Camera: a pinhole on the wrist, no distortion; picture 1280 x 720 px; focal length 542.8 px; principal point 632.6 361.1 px. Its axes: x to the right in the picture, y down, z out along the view. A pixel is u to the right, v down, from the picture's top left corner.
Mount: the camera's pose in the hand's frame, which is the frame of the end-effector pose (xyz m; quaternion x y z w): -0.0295 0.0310 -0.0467 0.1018 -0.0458 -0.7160 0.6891
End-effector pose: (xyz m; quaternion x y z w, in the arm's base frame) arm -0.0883 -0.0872 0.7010 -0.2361 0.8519 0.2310 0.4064
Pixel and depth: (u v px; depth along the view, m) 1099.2 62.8 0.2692
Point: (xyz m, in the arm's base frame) 0.2666 -0.1054 0.7546
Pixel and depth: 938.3 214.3 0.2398
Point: 0.1585 -0.0531 0.7034
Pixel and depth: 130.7 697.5 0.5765
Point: -0.1355 0.6301 0.2736
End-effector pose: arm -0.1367 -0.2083 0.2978 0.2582 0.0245 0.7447 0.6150
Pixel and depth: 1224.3 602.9 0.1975
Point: 0.1056 -0.1921 0.3559
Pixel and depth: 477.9 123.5 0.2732
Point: -0.1156 -0.4744 0.4341
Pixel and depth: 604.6 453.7 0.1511
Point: -0.1123 -0.2777 0.3867
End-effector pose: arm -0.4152 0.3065 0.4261 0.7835 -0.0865 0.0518 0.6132
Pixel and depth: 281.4 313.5 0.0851
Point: -0.4839 0.2536 0.4826
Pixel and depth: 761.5 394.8 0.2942
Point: -0.4825 0.0953 0.2958
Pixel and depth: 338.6 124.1 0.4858
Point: -0.8022 -0.1247 0.5197
